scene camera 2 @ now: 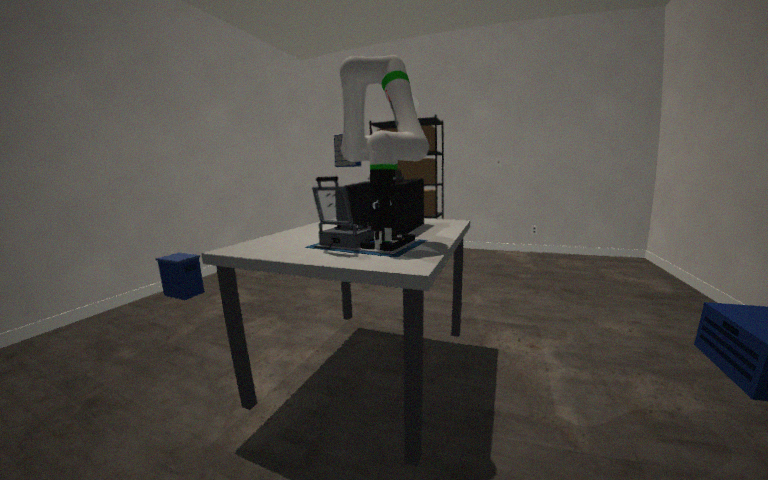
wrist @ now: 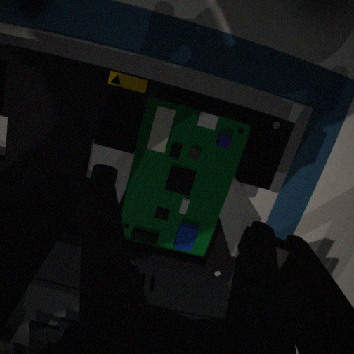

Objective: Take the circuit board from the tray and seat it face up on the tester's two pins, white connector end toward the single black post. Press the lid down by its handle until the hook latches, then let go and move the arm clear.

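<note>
The green circuit board (wrist: 205, 170) lies face up in the black tray (wrist: 265, 150), white parts toward the top of the wrist view and a blue part at its lower end. My gripper (wrist: 177, 180) (scene camera 2: 382, 240) points down over the tray, its light finger pads against the board's two long sides; it is shut on the board. The board is still at tray level. The grey tester (scene camera 2: 335, 237) stands left of the gripper in the scene view, its clear lid (scene camera 2: 327, 206) raised with the dark handle (scene camera 2: 326, 179) on top. The tester's pins and post cannot be made out.
A blue mat (scene camera 2: 314, 246) (wrist: 60, 32) lies under tester and tray on the white table (scene camera 2: 260, 251). A large black panel (scene camera 2: 412, 203) stands close behind the gripper. A yellow warning label (wrist: 128, 82) is near the board's upper left in the wrist view.
</note>
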